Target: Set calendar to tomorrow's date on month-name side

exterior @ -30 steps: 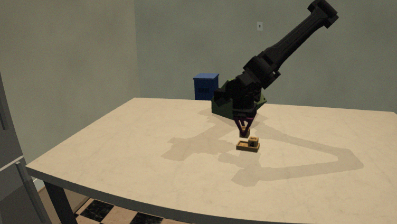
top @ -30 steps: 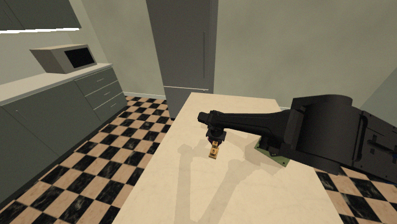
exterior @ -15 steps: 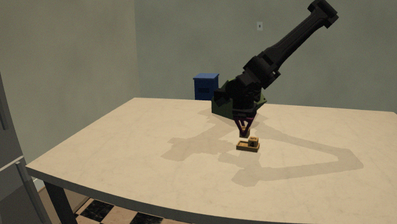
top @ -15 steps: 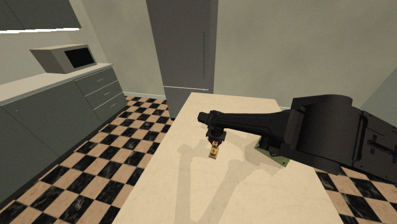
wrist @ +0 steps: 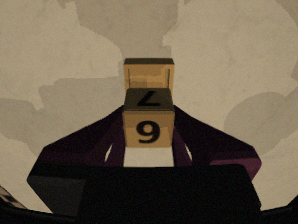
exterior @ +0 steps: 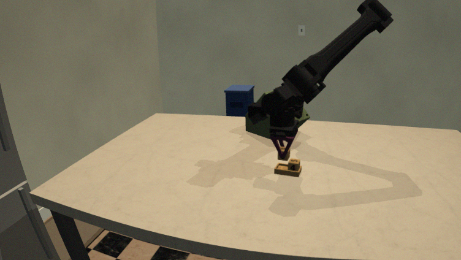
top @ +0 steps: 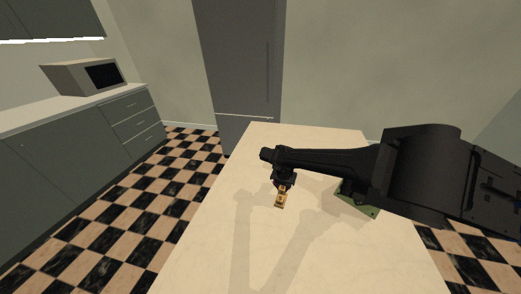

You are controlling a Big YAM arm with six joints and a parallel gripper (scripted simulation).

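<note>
Now: the wooden tray 20 mm to the left of my hand and 50 mm below it. Also, from my hand: cube: right at my hand.
</note>
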